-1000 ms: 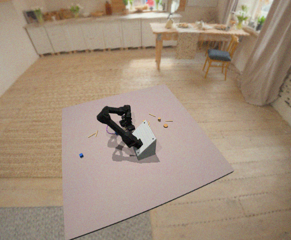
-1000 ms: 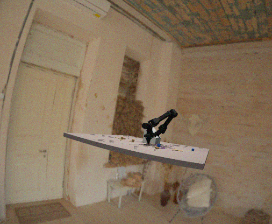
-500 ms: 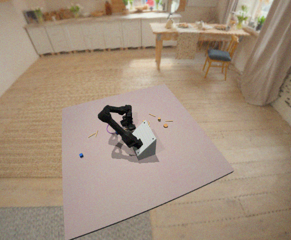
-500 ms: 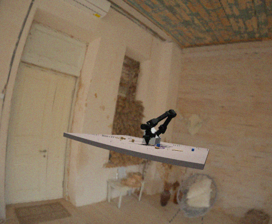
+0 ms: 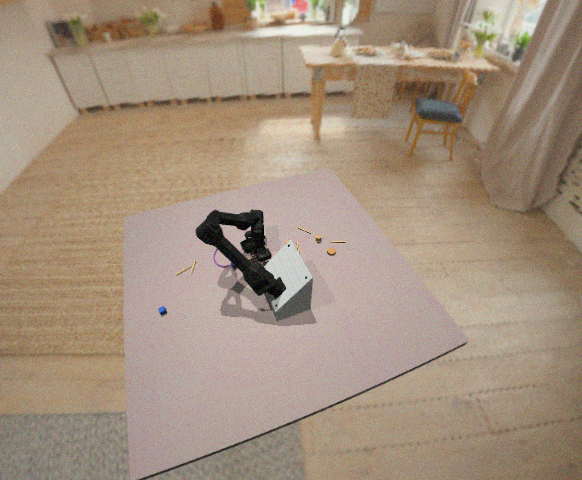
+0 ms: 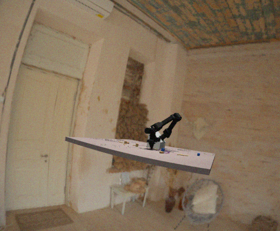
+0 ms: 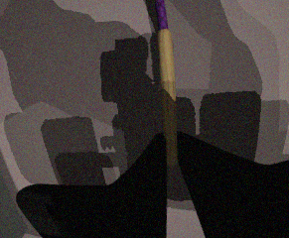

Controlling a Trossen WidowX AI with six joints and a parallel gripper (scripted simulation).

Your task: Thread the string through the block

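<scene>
Right now my gripper tip is 4 cm to the right of the thin wooden stick and 1 cm below it. The rest, counted from my gripper tip: round wooden button (17 cm ahead, 15 cm to the left, 1 cm above); blue cube (12 cm to the left, 1 cm behind, 1 cm above).
</scene>
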